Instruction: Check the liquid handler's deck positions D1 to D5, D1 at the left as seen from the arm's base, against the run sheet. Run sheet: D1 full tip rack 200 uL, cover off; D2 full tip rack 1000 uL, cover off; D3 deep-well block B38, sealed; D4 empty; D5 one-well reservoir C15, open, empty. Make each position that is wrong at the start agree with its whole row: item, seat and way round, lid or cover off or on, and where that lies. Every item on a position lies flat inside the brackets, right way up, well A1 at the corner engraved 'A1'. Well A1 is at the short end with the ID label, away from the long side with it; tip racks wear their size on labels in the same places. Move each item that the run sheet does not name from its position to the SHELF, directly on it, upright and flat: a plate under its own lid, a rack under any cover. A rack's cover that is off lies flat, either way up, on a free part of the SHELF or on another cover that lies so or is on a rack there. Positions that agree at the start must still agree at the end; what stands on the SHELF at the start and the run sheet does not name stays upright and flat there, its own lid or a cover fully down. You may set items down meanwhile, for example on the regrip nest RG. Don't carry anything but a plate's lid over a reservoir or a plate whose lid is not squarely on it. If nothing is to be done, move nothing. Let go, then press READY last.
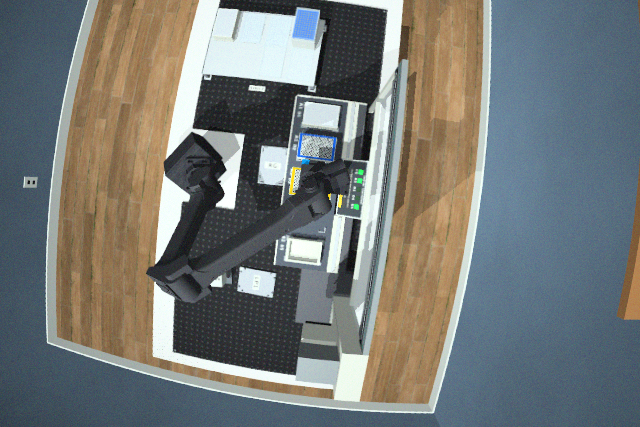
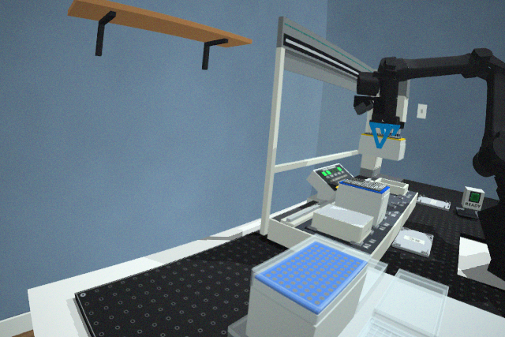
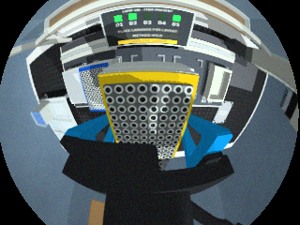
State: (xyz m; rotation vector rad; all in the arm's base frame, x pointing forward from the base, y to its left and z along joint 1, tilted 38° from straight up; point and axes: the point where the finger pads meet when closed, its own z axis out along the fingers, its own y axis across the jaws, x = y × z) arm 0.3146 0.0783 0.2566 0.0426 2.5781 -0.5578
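Now: hand 10 mm past the yellow-rimmed tip rack and 10 mm below it. Round my hand: regrip nest (150 mm behind, 70 mm to the left, 250 mm below); blue-rimmed tip rack (10 mm ahead, 120 mm to the left, 130 mm below); white deep-well block (40 mm ahead, 250 mm to the left, 180 mm below).
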